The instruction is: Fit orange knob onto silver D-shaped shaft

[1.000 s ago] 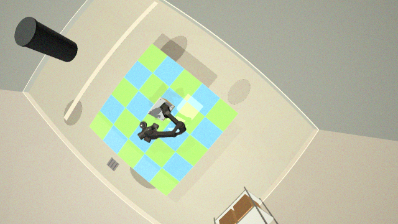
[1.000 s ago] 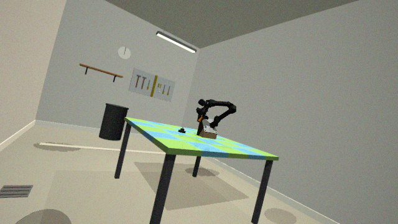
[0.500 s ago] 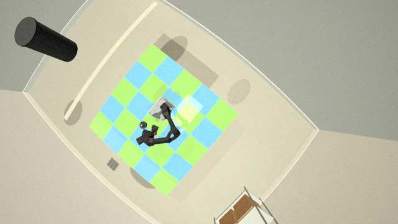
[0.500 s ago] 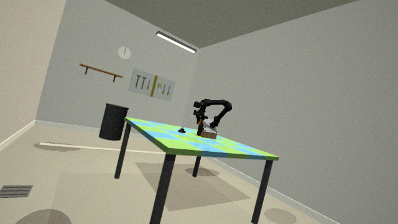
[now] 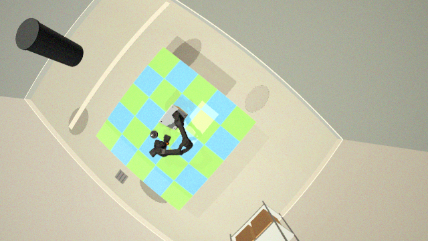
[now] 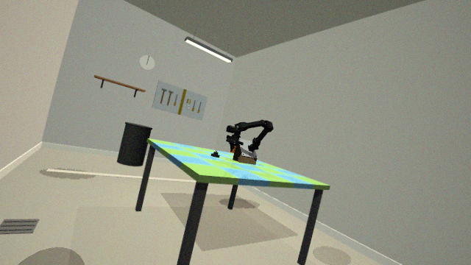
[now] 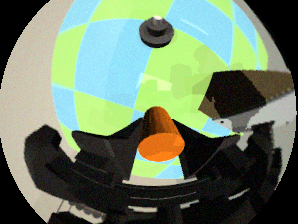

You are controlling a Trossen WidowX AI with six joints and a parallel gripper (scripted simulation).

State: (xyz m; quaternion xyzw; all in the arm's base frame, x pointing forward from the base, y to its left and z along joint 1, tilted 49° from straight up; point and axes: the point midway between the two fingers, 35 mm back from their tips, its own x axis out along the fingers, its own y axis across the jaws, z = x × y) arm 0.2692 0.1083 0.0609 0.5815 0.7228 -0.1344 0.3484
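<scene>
Right now my gripper tip is 18 cm to the left of the dark pedestal, 7 cm short of it and 6 cm above it. From my gripper tip the other things lie so: orange knob 3 cm above.
</scene>
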